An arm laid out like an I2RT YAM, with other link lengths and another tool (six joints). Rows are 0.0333 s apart.
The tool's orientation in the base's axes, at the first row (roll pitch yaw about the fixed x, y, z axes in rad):
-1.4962, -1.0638, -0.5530
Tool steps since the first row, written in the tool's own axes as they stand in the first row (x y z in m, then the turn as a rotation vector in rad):
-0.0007, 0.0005, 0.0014, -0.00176, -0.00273, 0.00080
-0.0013, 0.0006, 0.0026, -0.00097, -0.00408, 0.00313
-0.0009, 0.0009, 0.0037, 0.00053, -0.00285, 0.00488
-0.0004, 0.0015, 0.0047, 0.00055, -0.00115, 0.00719
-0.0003, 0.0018, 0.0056, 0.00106, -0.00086, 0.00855
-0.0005, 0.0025, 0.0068, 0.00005, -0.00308, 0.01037
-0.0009, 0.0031, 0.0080, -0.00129, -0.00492, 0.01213
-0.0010, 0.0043, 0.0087, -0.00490, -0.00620, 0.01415
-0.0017, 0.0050, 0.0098, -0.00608, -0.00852, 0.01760
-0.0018, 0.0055, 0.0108, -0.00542, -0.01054, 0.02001
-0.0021, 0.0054, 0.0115, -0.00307, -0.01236, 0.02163
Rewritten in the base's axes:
0.0008, 0.0012, -0.0008, -0.00248, 0.00223, -0.00019
0.0011, 0.0024, -0.0013, -0.00212, 0.00462, 0.00124
0.0021, 0.0031, -0.0011, 0.00028, 0.00530, 0.00202
0.0032, 0.0037, -0.0009, 0.00270, 0.00666, 0.00130
0.0039, 0.0043, -0.0009, 0.00377, 0.00762, 0.00165
0.0049, 0.0051, -0.0014, 0.00247, 0.01036, 0.00191
0.0058, 0.0061, -0.0020, 0.00131, 0.01298, 0.00169
0.0070, 0.0062, -0.0026, -0.00024, 0.01619, -0.00077
0.0078, 0.0071, -0.0036, -0.00092, 0.02045, -0.00055
0.0086, 0.0078, -0.0038, -0.00110, 0.02321, 0.00109
0.0087, 0.0086, -0.0040, -0.00079, 0.02475, 0.00408

